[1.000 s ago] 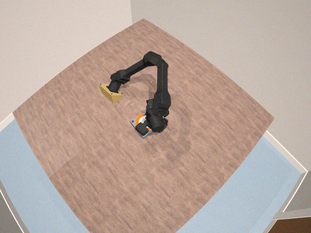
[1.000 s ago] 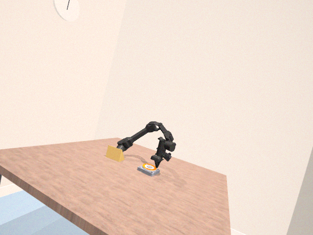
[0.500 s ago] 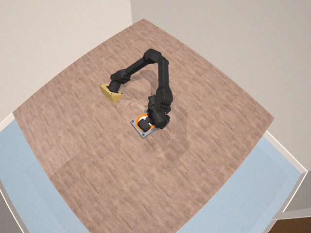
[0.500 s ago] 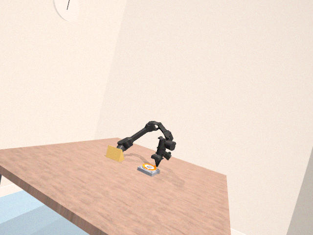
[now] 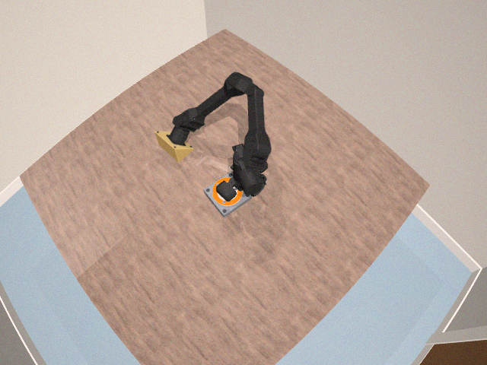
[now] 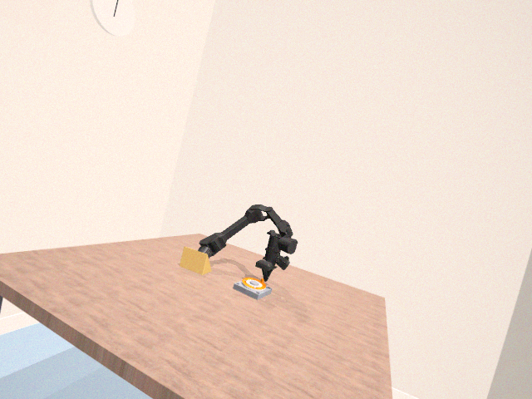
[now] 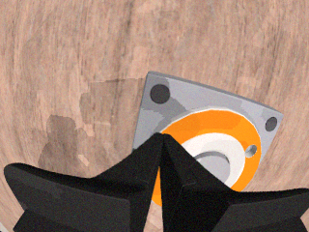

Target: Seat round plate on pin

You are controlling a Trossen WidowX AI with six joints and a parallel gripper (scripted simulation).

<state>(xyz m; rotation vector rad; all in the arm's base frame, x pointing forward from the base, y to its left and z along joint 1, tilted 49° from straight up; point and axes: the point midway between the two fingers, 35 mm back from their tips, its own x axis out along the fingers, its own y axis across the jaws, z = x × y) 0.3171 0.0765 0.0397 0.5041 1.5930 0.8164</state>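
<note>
My gripper tip is 20 mm to the left of the round plate, 20 mm past it and 10 mm above it. Round my gripper tip: square grey base: 40 mm to the right, 30 mm behind, 20 mm below.
</note>
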